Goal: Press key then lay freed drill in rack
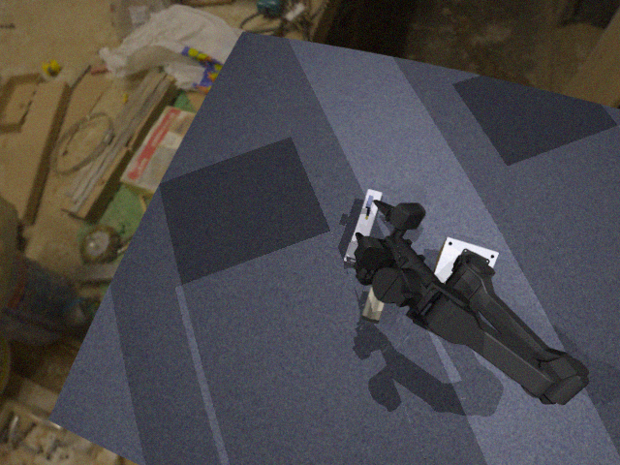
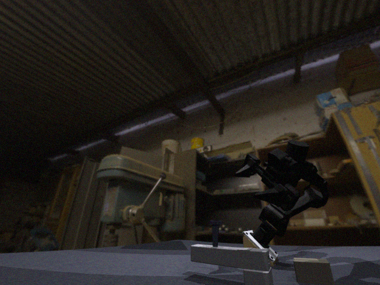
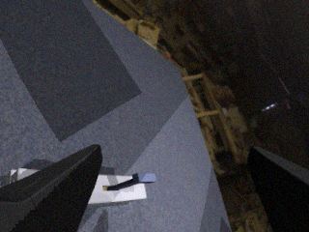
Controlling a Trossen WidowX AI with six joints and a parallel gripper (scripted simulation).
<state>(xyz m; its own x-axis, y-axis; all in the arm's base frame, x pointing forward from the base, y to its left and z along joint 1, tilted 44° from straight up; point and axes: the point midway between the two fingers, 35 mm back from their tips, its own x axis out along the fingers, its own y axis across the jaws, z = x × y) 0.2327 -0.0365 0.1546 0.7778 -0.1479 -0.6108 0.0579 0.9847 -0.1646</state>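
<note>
Now: the dark peg 12 cm below my gripper tip, 8 cm to the right of it and 2 cm ahead of it. The rest, counted from my gripper tip: grey block (18 cm below, 5 cm to the right, 2 cm ahead); tan rack (20 cm below, 11 cm to the left, 8 cm behind).
</note>
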